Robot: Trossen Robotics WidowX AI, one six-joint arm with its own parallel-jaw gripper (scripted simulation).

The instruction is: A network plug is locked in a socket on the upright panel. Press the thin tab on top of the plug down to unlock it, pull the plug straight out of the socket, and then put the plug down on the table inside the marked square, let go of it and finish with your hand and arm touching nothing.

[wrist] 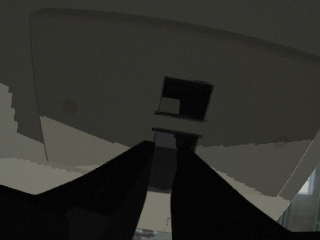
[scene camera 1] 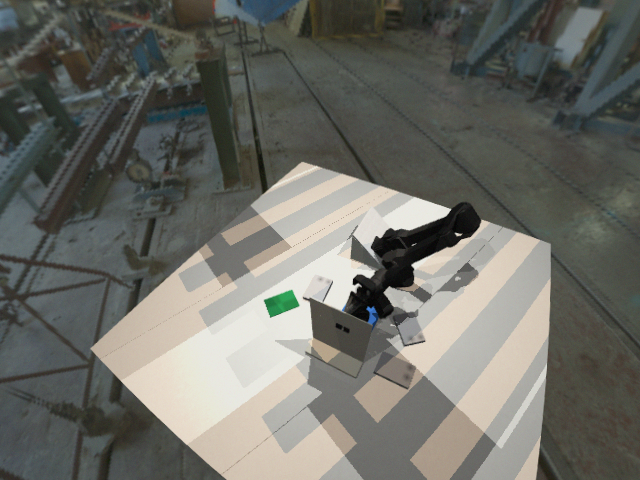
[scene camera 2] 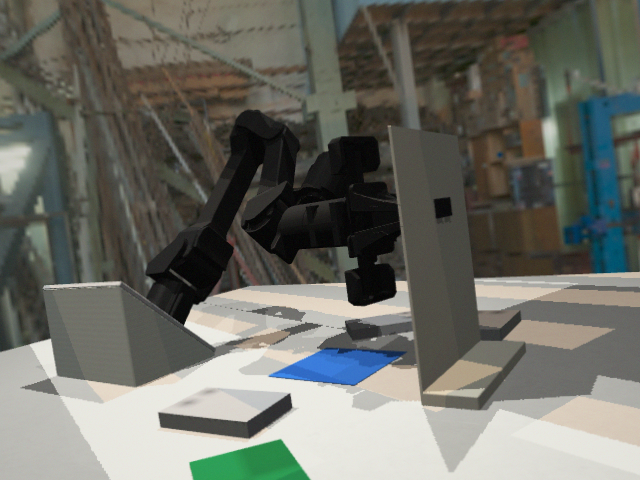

Note:
In view: the gripper (scene camera 1: 342, 320), a grey upright panel (scene camera 2: 456, 369) and a blue square (scene camera 2: 333, 365).
The gripper shows as well in the wrist view (wrist: 164, 155). The grey upright panel is seen too in the wrist view (wrist: 87, 87) and in scene camera 1 (scene camera 1: 340, 339).

